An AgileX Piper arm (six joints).
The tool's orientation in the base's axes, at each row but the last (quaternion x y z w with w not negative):
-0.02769 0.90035 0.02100 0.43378
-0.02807 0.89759 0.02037 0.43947
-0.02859 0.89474 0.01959 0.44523
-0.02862 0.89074 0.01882 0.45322
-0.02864 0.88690 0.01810 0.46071
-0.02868 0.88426 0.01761 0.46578
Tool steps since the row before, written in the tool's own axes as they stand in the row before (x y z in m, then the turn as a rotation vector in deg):
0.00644 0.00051 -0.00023 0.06 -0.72 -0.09
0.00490 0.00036 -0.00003 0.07 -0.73 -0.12
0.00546 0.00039 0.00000 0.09 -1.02 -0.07
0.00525 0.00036 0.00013 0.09 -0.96 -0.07
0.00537 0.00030 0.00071 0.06 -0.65 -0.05
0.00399 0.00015 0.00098 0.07 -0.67 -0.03
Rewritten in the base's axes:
-0.00422 0.00029 -0.00489 -0.06 -0.73 0.00
-0.00305 0.00020 -0.00385 -0.09 -0.74 0.01
-0.00331 0.00020 -0.00435 -0.04 -1.02 -0.04
-0.00300 0.00019 -0.00432 -0.04 -0.96 -0.04
-0.00252 0.00016 -0.00480 -0.03 -0.65 -0.02
-0.00146 0.00007 -0.00384 -0.02 -0.67 -0.04

